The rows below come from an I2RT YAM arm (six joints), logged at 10 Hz.
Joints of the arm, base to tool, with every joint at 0 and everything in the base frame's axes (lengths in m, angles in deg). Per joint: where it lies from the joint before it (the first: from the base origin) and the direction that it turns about. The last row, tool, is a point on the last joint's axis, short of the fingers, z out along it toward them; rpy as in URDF.
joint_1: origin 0 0 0.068 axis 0 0 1
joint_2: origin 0.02 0.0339 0.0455 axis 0 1 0
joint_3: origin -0.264 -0.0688 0 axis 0 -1 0
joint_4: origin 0.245 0.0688 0.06 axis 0 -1 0
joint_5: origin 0.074 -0.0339 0.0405 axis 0 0 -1
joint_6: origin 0.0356 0 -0.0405 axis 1 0 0
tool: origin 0 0 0 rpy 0 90 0
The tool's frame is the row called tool.
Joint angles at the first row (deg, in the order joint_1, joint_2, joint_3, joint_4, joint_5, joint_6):
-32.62 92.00 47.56 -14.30 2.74 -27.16
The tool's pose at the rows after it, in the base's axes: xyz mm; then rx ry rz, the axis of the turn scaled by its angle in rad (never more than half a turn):
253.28 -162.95 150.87 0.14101 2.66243 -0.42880
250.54 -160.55 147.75 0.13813 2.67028 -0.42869
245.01 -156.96 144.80 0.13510 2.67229 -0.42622
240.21 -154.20 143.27 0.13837 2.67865 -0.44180
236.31 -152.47 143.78 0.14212 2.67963 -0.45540
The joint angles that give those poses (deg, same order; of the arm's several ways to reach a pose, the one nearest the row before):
-32.39 92.21 46.76 -13.58 3.07 -27.18
-32.26 91.95 45.75 -13.24 3.27 -27.23
-32.26 90.97 43.98 -12.57 3.18 -27.33
-32.20 90.03 42.64 -12.31 3.99 -27.37
-32.26 89.02 41.74 -12.30 4.55 -27.42

